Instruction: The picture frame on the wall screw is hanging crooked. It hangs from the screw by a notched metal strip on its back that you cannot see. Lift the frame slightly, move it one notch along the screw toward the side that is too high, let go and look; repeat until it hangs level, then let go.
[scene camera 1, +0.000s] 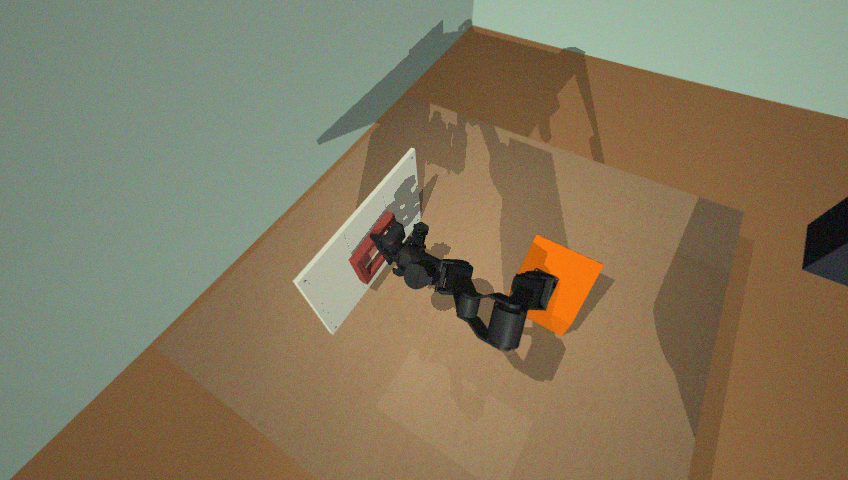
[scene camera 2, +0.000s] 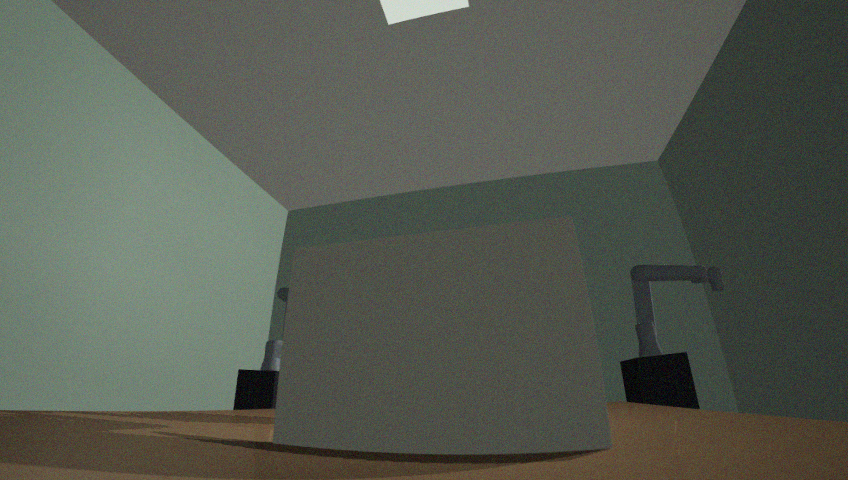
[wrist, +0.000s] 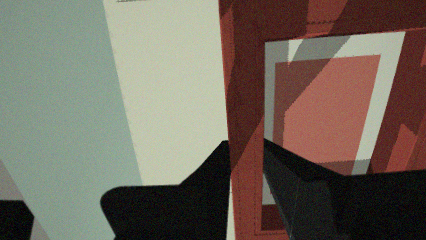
Path:
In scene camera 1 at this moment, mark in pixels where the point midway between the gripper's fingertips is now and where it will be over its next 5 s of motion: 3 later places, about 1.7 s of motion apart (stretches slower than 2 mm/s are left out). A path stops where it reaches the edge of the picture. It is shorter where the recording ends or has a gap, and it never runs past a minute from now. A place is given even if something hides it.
My gripper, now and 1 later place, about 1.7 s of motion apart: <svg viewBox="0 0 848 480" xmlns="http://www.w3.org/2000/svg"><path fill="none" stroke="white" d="M371 237L412 260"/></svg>

